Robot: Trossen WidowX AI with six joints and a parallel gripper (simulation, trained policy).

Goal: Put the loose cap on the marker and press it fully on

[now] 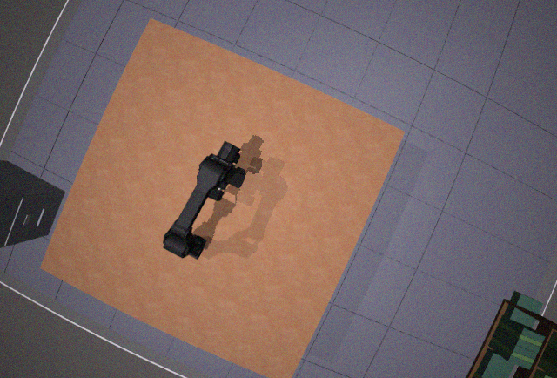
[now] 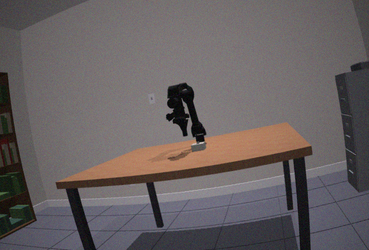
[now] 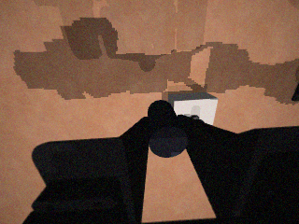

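My gripper tip is now 70 mm past the dark marker, 50 mm to the right of it and 50 mm above it. The rest, counted from my gripper tip: holder block (70 mm behind, 50 mm to the left, 100 mm below); then black marker cap (10 mm above).
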